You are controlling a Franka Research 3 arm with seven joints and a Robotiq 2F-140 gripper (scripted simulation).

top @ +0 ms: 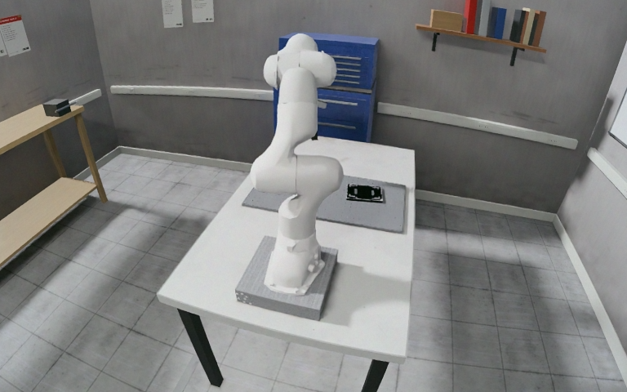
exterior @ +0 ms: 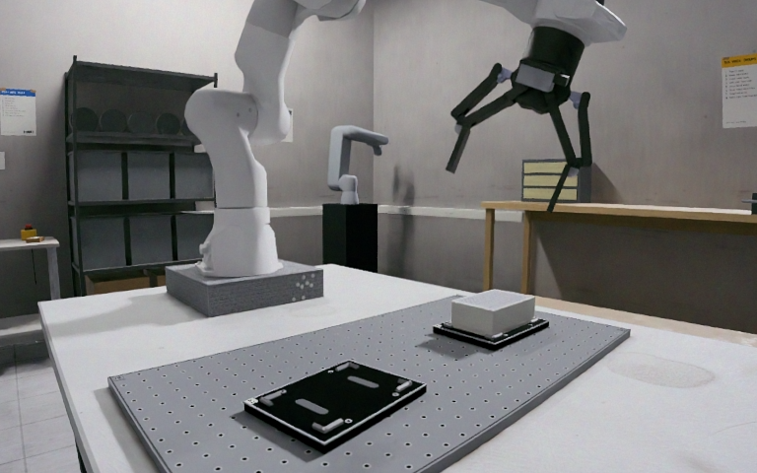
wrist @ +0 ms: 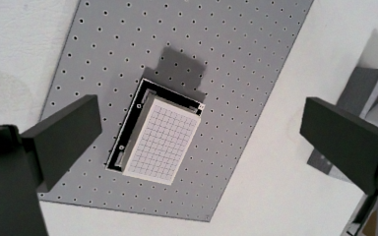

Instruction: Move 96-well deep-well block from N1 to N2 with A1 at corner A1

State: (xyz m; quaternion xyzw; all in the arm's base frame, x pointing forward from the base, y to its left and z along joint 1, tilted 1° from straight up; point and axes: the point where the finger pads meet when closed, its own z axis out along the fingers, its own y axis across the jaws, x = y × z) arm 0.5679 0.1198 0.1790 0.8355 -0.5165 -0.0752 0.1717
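My gripper is now 60 mm past the white 96-well deep-well block, 80 mm to the right of it and 200 mm above it. From my hand the other things lie so: A1 mark: 110 mm behind, 220 mm below.
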